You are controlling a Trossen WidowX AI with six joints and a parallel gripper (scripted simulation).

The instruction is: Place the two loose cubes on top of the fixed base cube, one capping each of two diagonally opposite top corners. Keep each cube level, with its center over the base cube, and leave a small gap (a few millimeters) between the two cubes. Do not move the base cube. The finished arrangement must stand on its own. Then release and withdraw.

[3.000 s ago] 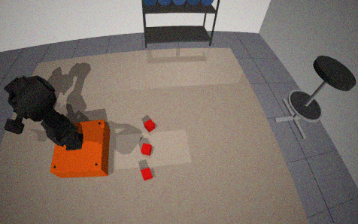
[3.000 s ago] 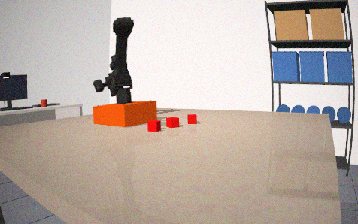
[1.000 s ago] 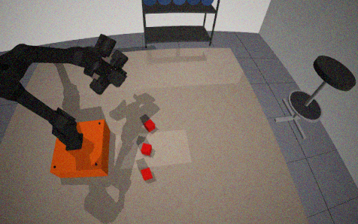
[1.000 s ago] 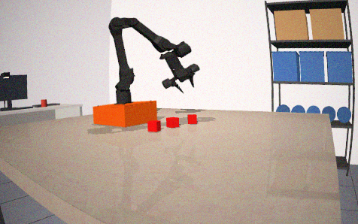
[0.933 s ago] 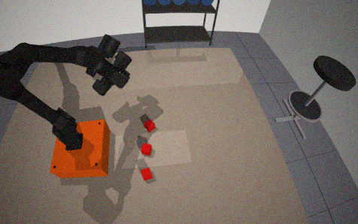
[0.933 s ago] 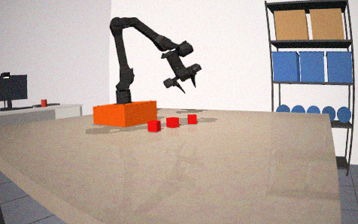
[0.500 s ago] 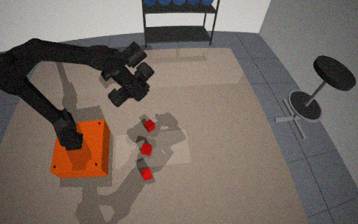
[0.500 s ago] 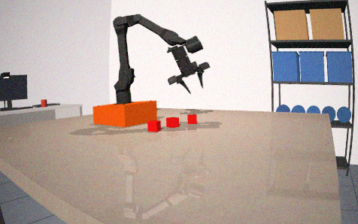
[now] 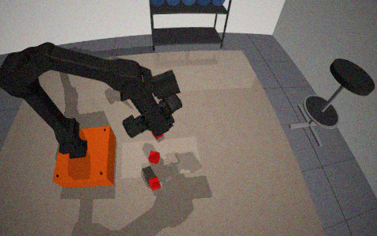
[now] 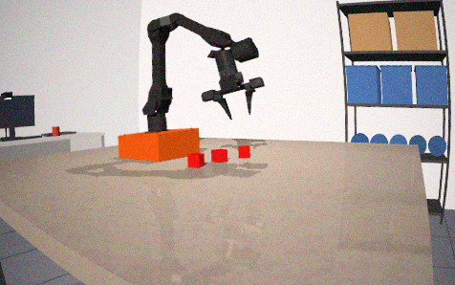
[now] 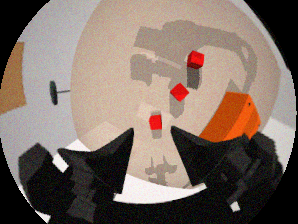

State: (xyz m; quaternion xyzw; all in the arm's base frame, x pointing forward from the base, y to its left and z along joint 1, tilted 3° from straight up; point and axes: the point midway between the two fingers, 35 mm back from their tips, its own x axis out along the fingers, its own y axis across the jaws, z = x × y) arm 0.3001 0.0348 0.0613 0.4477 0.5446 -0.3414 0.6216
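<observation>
My gripper tip is 110 mm above the red base cube, 40 mm to the right of it and 10 mm past it.
</observation>
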